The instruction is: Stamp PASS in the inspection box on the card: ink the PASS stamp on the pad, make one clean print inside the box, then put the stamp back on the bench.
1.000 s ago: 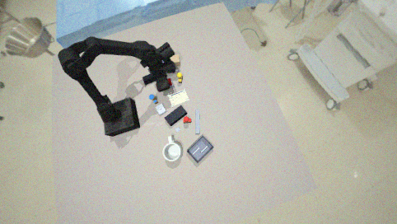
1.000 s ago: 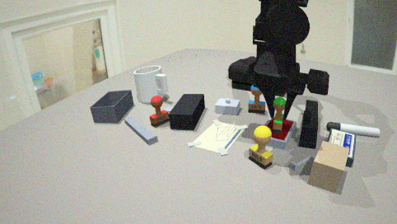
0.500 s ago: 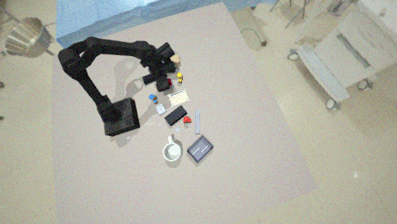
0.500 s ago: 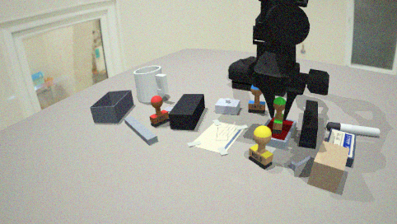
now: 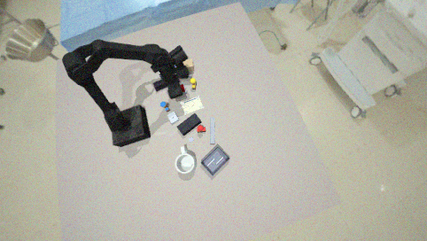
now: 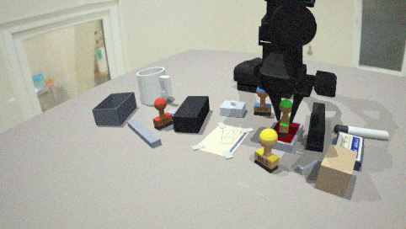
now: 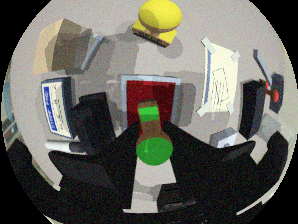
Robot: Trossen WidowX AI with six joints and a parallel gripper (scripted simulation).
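Now: gripper tip right at the green-knobbed stamp. Also, from my gripper tip: red ink pad 30 mm below; then yellow-knobbed stamp 90 mm ahead, 20 mm to the right, 20 mm below; then black stapler-like bar 70 mm to the left, 40 mm behind, 20 mm below.
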